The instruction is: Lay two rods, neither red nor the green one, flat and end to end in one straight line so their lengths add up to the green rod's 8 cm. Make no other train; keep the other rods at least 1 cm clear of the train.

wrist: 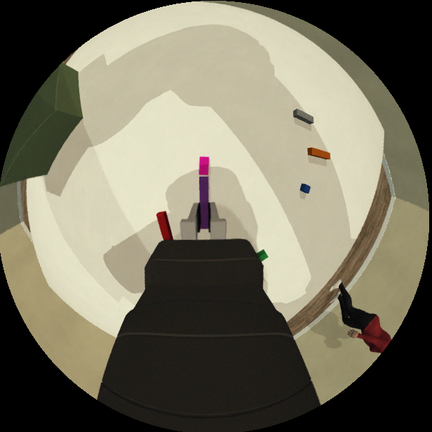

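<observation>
My gripper (204, 211) is shut on a purple rod (204, 192), which points away from the gripper toward the top of the view. A short magenta rod (204, 166) lies just beyond the purple rod's far end, in line with it; a thin gap shows between them. Whether the purple rod touches the table cannot be told. The green rod (263, 255) shows at the right of the gripper body, which hides most of it. The red rod (164, 226) lies to the left of the fingers, slightly turned, its near end close to the gripper body.
A grey rod (303, 116), an orange rod (319, 153) and a small blue rod (305, 188) lie on the right side of the pale table (240, 42). A dark green shape (45, 125) stands at the left edge. A person in red (376, 334) shows beyond the table at the lower right.
</observation>
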